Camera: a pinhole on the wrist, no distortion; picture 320 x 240 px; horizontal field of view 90.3 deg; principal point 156.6 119.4 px. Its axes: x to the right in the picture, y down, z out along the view. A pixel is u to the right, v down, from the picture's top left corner.
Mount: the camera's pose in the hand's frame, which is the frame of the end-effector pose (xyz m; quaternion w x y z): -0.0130 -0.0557 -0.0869 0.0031 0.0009 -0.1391 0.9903
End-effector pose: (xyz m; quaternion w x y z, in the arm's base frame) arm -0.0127 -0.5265 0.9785 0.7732 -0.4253 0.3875 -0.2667
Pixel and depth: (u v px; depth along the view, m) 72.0 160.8 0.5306
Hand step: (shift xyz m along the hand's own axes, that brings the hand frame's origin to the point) 0.2686 -0.3362 0.3844
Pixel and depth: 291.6 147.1 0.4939
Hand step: -0.4320 -0.2719 0.3653
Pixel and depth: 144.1 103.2 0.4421
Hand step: 0.0224 -0.1344 0.3504
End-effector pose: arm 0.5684 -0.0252 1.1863 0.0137 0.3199 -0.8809 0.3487
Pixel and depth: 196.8 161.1 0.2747
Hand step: -0.0826 -0.2002 0.1575
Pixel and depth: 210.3 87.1 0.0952
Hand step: -0.0449 -0.0632 0.0100
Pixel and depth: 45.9 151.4 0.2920
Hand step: 0.1900 -0.1938 0.1771
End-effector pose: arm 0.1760 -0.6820 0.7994 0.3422 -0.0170 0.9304 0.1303
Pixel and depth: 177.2 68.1 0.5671
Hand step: -0.0847 -0.0358 0.5088
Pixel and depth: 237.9 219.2 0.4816
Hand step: -0.2605 -0.4772 0.2935
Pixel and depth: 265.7 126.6 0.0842
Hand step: -0.0707 -0.0822 -0.0069
